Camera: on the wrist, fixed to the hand. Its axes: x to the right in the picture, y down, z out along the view.
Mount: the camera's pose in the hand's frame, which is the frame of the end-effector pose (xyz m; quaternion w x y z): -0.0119 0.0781 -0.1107 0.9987 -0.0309 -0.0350 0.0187
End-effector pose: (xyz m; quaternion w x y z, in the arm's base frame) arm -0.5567 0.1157 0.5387 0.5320 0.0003 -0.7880 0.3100
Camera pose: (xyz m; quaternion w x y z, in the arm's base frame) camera -0.4845 0.2290 0.5174 0.4979 -0.0200 -0.8152 0.2952
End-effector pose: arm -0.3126 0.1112 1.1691 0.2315 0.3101 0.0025 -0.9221
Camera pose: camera -0.2076 0.0629 1.0974 0.2581 0.2703 0.0171 -0.9274
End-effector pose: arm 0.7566 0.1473 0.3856 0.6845 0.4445 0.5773 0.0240
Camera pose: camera 0.7003 0.2522 0.4513 0.7171 0.4344 0.5436 0.0391
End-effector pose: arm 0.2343 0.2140 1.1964 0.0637 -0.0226 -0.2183 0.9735
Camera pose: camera 0.2451 0.1891 1.0631 0.0371 0.0055 -0.2499 0.9675
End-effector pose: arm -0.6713 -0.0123 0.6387 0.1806 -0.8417 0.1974 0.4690
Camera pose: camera -0.6367 -0.1314 0.6944 0.1525 -0.8261 0.1921 0.5073
